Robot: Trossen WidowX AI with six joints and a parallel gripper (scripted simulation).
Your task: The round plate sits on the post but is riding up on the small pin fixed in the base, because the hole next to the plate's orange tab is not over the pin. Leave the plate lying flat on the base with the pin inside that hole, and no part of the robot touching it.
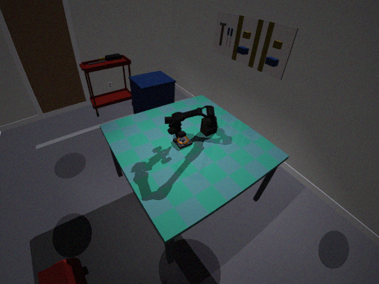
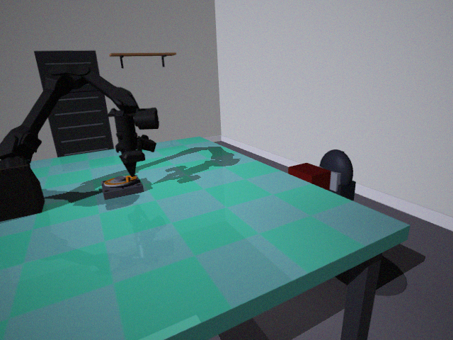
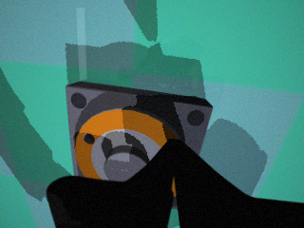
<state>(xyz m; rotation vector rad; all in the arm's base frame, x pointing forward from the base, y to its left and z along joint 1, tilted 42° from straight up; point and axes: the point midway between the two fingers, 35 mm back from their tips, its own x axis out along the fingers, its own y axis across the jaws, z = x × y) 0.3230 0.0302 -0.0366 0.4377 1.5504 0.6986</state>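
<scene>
The square grey base lies 40 mm behind my gripper tip, 30 mm to the left of it and 30 mm below it.
</scene>
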